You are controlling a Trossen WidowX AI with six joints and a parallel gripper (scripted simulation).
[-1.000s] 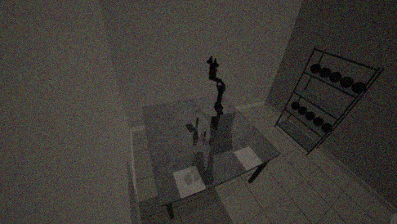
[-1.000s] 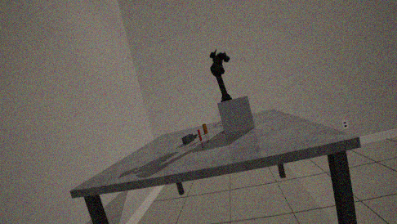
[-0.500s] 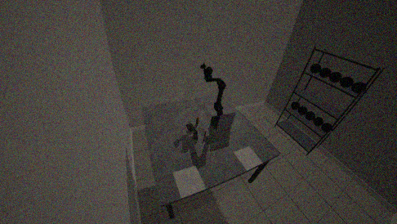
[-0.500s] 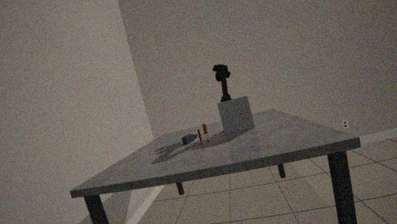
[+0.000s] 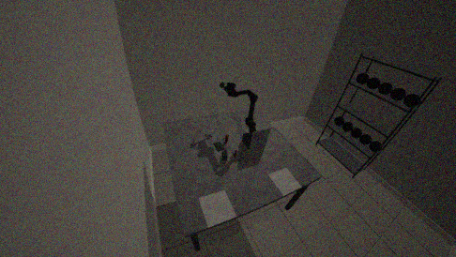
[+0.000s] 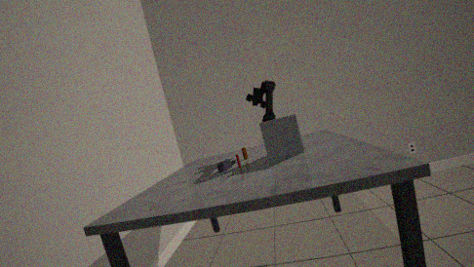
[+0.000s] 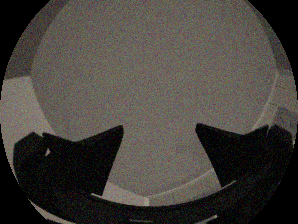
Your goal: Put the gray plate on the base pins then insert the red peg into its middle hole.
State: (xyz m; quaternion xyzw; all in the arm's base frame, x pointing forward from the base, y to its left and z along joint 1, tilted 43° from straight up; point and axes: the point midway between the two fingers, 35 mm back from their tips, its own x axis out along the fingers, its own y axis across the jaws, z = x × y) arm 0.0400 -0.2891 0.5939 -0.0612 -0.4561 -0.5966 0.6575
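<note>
The gray plate is 340 mm ahead of my gripper tip, 690 mm to the left of it and 370 mm below it. From my gripper tip the other things lie so: red peg 250 mm ahead, 730 mm to the left, 360 mm below; then small orange piece 210 mm ahead, 500 mm to the left, 360 mm below.
</note>
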